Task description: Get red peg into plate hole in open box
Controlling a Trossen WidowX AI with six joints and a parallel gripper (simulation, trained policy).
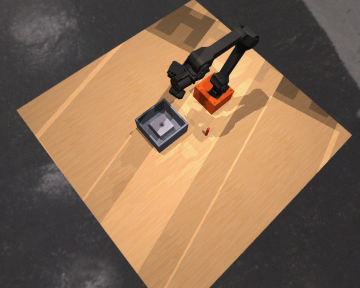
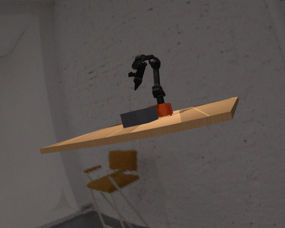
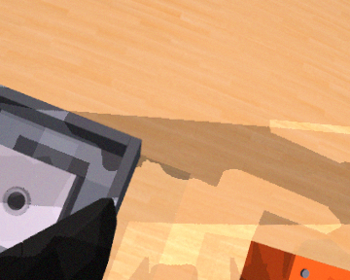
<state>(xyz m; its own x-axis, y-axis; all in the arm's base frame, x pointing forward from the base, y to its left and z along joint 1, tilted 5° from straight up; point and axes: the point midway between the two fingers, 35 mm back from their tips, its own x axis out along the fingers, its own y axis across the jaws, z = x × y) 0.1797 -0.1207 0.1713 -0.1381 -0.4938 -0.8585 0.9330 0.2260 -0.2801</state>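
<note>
Now: gripper tip 20 mm short of the red peg, 230 mm to the right of it and 220 mm above it. Round my gripper tip: pale grey plate 150 mm ahead, 30 mm to the left, 210 mm below; dark grey box 150 mm ahead, 30 mm to the left, 230 mm below.
</note>
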